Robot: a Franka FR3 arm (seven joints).
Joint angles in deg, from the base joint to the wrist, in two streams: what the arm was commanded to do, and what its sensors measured. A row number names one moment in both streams.
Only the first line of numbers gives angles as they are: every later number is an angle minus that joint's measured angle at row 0.
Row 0, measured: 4.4, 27.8, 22.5, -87.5, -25.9, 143.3, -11.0
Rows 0 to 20, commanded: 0.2, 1.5, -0.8, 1.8, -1.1, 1.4, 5.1; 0.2, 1.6, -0.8, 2.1, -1.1, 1.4, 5.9; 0.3, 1.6, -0.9, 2.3, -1.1, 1.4, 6.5; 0.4, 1.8, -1.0, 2.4, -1.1, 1.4, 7.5; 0.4, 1.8, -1.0, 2.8, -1.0, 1.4, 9.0; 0.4, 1.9, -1.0, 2.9, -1.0, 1.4, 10.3; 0.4, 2.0, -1.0, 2.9, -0.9, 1.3, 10.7; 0.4, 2.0, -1.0, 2.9, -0.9, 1.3, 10.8; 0.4, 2.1, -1.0, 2.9, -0.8, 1.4, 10.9; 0.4, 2.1, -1.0, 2.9, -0.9, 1.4, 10.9; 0.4, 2.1, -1.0, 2.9, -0.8, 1.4, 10.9; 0.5, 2.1, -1.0, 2.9, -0.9, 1.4, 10.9; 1.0, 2.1, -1.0, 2.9, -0.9, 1.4, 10.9; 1.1, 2.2, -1.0, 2.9, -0.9, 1.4, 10.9; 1.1, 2.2, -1.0, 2.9, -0.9, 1.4, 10.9; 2.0, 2.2, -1.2, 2.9, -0.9, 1.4, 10.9; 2.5, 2.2, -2.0, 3.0, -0.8, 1.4, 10.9; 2.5, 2.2, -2.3, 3.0, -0.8, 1.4, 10.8; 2.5, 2.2, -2.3, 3.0, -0.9, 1.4, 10.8; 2.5, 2.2, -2.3, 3.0, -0.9, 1.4, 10.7; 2.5, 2.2, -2.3, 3.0, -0.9, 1.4, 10.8
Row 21, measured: 2.2, 1.2, -1.9, 1.9, 0.0, 0.7, 9.6
